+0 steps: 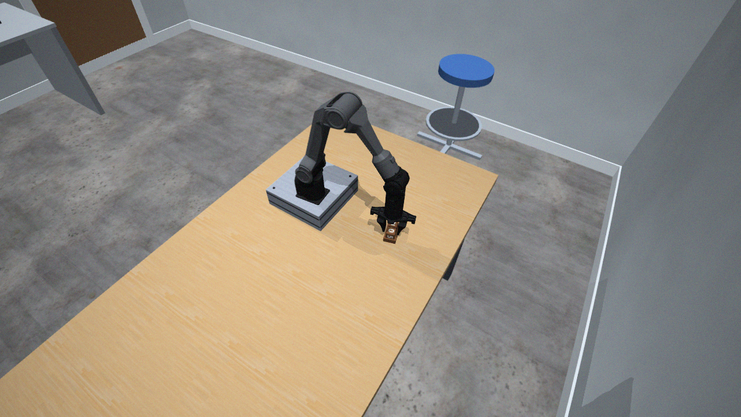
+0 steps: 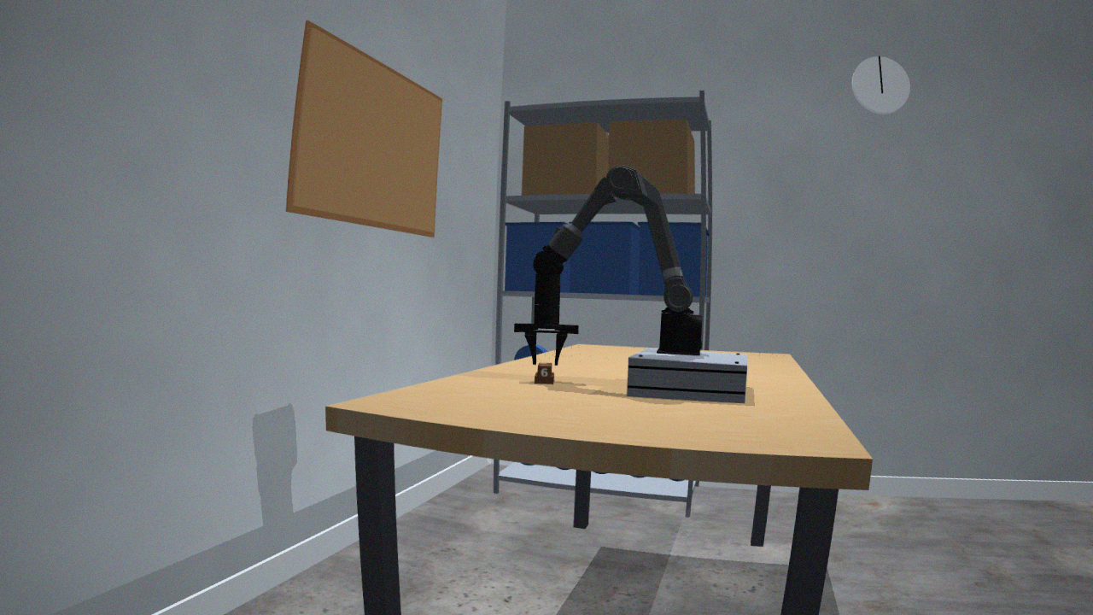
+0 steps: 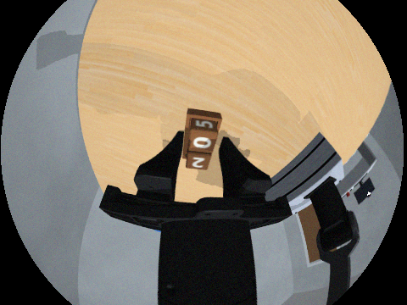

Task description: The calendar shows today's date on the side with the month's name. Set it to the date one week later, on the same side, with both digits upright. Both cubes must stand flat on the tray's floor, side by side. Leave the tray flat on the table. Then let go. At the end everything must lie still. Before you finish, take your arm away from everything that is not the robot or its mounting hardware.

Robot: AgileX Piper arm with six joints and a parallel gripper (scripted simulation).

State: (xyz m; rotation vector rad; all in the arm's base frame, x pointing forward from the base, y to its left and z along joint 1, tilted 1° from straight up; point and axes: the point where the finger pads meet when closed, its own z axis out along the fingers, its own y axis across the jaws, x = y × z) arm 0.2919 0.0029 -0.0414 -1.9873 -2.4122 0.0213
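Now: hand 2 cm above the brown digit cube. Round my hand: brown tray: 2 cm to the left, 3 cm below.
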